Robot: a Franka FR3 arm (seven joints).
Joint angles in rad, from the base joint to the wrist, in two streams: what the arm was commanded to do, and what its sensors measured. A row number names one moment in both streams.
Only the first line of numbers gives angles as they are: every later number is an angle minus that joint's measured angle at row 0.
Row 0, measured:
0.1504, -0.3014, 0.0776, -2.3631, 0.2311, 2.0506, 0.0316
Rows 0 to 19, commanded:
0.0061, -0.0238, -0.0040, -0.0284, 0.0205, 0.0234, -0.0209
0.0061, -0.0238, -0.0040, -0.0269, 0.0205, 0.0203, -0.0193
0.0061, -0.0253, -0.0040, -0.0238, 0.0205, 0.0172, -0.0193
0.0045, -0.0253, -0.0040, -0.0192, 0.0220, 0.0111, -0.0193
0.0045, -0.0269, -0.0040, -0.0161, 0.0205, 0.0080, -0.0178
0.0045, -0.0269, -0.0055, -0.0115, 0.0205, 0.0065, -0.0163
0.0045, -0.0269, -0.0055, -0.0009, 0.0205, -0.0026, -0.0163
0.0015, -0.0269, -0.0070, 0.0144, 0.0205, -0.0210, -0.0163
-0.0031, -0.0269, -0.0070, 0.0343, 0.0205, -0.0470, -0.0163
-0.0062, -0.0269, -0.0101, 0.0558, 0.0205, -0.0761, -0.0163
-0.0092, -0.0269, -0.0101, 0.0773, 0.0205, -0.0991, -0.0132
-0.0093, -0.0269, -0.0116, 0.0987, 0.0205, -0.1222, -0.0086
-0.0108, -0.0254, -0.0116, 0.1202, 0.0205, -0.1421, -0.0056
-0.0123, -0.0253, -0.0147, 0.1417, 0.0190, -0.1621, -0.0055
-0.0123, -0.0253, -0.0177, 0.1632, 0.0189, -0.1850, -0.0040
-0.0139, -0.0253, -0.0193, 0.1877, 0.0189, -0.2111, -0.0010
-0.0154, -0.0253, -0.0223, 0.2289, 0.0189, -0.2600, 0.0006
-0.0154, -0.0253, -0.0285, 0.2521, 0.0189, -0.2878, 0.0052
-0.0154, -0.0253, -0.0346, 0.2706, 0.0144, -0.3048, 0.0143
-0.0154, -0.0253, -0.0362, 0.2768, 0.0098, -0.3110, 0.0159
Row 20, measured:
-0.0031, -0.0249, -0.0297, 0.2206, 0.0026, -0.2466, 0.0031
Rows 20 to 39, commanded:
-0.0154, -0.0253, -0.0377, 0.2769, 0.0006, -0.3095, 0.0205
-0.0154, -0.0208, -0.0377, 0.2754, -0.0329, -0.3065, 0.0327
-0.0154, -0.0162, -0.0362, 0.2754, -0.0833, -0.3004, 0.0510
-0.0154, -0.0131, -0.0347, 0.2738, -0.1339, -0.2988, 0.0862
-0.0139, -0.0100, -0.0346, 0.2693, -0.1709, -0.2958, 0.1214
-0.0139, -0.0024, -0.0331, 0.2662, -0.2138, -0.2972, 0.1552
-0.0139, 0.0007, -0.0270, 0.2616, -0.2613, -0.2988, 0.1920
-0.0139, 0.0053, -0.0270, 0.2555, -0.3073, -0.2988, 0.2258
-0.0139, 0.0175, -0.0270, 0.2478, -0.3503, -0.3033, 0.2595
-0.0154, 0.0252, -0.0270, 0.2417, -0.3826, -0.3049, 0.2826
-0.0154, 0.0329, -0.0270, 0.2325, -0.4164, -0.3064, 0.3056
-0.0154, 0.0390, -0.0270, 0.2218, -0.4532, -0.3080, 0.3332
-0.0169, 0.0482, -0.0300, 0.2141, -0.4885, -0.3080, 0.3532
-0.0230, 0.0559, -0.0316, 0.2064, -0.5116, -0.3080, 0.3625
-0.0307, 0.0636, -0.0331, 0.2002, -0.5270, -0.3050, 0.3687
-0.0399, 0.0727, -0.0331, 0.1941, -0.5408, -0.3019, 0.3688
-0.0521, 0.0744, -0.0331, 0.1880, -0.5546, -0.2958, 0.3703
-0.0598, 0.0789, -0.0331, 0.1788, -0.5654, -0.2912, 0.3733
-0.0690, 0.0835, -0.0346, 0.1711, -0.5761, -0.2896, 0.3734
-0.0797, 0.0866, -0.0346, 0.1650, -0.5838, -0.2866, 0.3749
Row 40, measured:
-0.0436, 0.0848, -0.0437, 0.1917, -0.5464, -0.2978, 0.3562
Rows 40 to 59, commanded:
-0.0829, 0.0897, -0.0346, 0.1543, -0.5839, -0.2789, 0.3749
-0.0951, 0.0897, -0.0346, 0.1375, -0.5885, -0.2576, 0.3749
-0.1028, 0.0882, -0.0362, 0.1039, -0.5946, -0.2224, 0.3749
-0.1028, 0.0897, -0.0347, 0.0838, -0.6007, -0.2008, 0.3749
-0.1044, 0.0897, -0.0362, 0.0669, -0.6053, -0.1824, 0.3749
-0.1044, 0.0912, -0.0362, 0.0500, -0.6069, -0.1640, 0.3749
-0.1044, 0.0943, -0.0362, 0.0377, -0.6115, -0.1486, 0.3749
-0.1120, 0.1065, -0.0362, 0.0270, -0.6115, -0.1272, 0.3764
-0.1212, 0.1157, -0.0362, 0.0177, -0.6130, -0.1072, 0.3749
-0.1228, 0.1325, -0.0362, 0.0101, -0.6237, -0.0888, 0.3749
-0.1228, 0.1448, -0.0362, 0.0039, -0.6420, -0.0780, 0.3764
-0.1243, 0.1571, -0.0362, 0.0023, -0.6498, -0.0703, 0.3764
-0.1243, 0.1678, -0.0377, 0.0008, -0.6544, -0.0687, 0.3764
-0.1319, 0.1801, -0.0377, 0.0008, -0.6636, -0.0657, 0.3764
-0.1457, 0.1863, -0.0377, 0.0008, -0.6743, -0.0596, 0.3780
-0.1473, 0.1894, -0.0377, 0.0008, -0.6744, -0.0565, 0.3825
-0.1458, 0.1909, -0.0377, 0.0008, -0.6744, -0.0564, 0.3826
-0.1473, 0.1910, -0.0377, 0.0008, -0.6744, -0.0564, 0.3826
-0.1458, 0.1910, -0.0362, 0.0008, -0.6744, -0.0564, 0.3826
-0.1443, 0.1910, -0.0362, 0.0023, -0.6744, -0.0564, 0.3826
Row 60, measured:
-0.1314, 0.1867, -0.0462, 0.0123, -0.6579, -0.0808, 0.3676
